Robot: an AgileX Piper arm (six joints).
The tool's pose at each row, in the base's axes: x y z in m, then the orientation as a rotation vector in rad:
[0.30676, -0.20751, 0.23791, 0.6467, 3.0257, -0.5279]
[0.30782, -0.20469, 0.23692, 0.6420, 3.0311, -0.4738]
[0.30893, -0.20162, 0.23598, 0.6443, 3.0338, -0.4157]
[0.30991, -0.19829, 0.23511, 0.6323, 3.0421, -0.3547]
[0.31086, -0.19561, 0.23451, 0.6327, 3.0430, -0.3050]
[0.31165, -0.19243, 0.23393, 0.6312, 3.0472, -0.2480]
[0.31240, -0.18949, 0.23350, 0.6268, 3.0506, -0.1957]
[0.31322, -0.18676, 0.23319, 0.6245, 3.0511, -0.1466]
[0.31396, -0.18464, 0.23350, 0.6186, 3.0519, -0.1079]
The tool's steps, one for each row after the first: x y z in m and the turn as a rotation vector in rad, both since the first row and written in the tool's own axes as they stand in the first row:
[0.00022, 0.00316, -0.00005, -0.0348, 0.0024, -0.0028]
[0.00049, 0.00654, -0.00024, -0.0720, 0.0053, -0.0008]
[0.00098, 0.01007, -0.00056, -0.1110, 0.0103, -0.0090]
[0.00121, 0.01295, -0.00093, -0.1428, 0.0128, -0.0081]
[0.00179, 0.01618, -0.00147, -0.1789, 0.0189, -0.0093]
[0.00231, 0.01914, -0.00207, -0.2121, 0.0242, -0.0122]
[0.00266, 0.02191, -0.00272, -0.2435, 0.0279, -0.0132]
[0.00280, 0.02393, -0.00375, -0.2682, 0.0306, -0.0167]

